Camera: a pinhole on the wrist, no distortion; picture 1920 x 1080 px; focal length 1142.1 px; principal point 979.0 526.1 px. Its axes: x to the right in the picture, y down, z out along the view. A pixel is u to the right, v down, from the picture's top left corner.
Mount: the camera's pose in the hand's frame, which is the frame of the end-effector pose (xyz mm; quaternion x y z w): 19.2 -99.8 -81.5 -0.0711 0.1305 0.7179 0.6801
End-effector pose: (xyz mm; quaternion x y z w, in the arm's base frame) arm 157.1 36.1 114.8 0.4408 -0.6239 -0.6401 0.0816
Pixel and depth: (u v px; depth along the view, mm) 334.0 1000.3 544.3
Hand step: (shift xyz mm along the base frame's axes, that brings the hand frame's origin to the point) -165.8 542.8 -240.9
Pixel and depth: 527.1 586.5 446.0
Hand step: -224.6 291.1 -209.7
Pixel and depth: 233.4 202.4 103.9
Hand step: 0.7 12.9 -150.5
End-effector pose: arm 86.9 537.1 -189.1 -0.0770 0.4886 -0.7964 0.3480
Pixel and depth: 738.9 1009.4 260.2
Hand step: 99.5 -74.0 181.8
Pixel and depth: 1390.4 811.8 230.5
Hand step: 96.0 -83.1 31.7
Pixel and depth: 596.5 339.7 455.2
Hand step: 23.4 -336.9 263.4
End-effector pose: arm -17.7 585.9 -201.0 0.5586 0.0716 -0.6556 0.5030
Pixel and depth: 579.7 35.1 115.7
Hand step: -89.9 -19.8 -99.8
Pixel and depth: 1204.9 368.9 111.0
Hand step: -40.4 -12.6 -48.8
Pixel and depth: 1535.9 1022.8 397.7
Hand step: -47.5 -184.9 293.9
